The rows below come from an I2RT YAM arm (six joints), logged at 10 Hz.
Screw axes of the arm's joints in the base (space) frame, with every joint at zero. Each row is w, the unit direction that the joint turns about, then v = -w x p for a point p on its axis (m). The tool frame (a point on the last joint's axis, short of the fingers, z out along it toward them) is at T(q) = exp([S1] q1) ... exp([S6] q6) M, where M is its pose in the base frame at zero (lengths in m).
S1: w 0 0 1 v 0 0 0
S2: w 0 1 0 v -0.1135 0 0.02
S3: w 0 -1 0 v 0.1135 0 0.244
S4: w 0 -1 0 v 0.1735 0 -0.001
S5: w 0 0 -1 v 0 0.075 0
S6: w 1 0 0 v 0 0.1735 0
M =
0 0 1 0.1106
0 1 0 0
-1 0 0 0.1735
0 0 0 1
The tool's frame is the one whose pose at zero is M.
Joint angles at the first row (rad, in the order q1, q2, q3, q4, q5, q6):
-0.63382, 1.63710, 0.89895, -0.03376, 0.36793, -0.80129
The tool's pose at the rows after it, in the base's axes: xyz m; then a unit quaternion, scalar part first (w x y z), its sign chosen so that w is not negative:
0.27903 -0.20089 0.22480 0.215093 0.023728 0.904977 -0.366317
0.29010 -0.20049 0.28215 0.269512 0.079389 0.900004 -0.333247
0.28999 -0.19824 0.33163 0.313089 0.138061 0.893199 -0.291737
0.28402 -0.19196 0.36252 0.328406 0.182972 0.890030 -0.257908
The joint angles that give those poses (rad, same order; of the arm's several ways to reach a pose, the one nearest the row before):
-0.58730, 1.59285, 1.03283, -0.19244, 0.36220, -0.69335
-0.57394, 1.57340, 1.23925, -0.39236, 0.30994, -0.53808
-0.57430, 1.56386, 1.42349, -0.57318, 0.25274, -0.38356
-0.57126, 1.55660, 1.54707, -0.72194, 0.22411, -0.26608

